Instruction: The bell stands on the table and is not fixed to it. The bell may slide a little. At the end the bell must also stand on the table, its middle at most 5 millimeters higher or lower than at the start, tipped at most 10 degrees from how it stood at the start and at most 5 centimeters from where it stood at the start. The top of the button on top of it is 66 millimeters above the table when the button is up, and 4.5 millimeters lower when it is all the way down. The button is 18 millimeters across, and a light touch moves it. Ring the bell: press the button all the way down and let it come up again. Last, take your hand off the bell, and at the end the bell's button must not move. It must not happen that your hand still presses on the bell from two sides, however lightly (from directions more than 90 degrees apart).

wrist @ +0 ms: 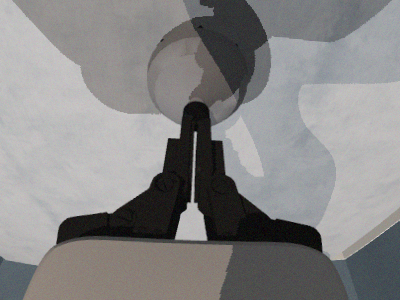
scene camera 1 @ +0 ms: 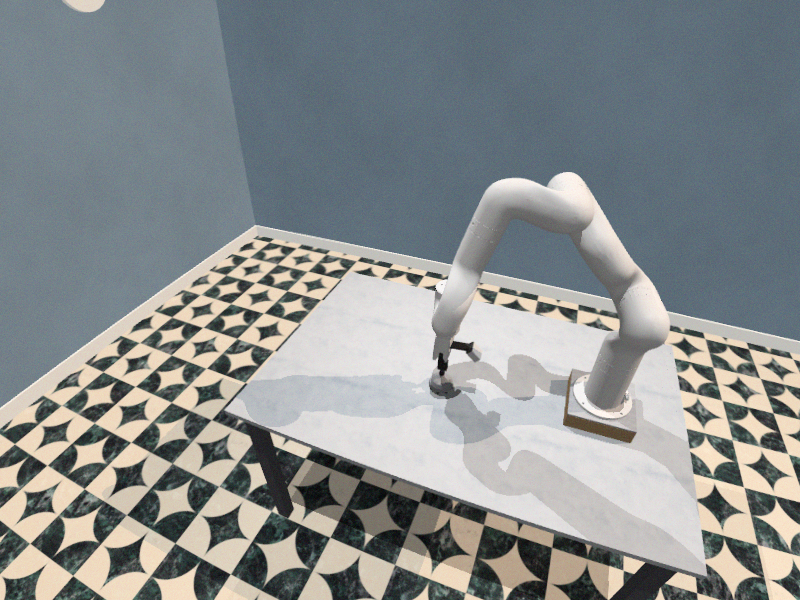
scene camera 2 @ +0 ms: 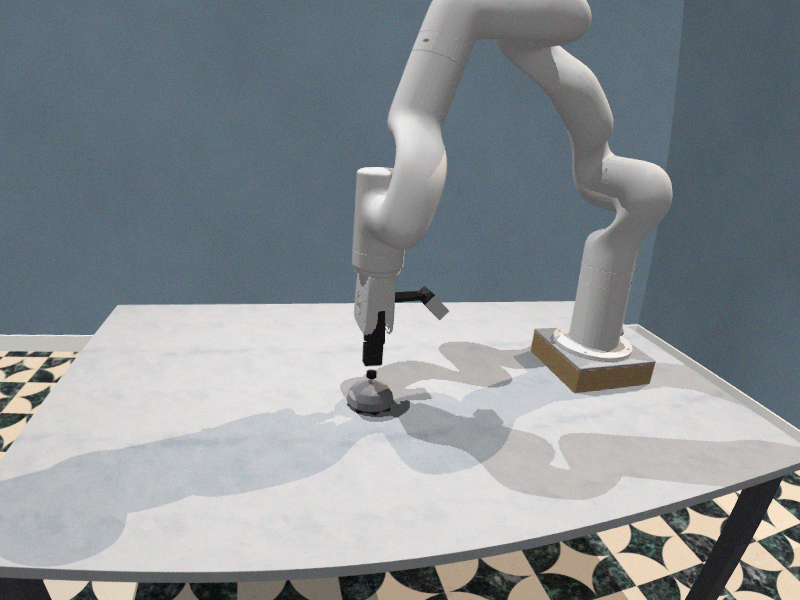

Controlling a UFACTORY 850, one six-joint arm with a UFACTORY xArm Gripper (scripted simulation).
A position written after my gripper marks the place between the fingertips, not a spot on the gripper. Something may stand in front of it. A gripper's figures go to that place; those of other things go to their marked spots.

Scene:
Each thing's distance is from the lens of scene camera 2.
my gripper (scene camera 2: pixel 372 364): 0.90 m
grey domed bell (scene camera 2: pixel 365 396): 0.90 m

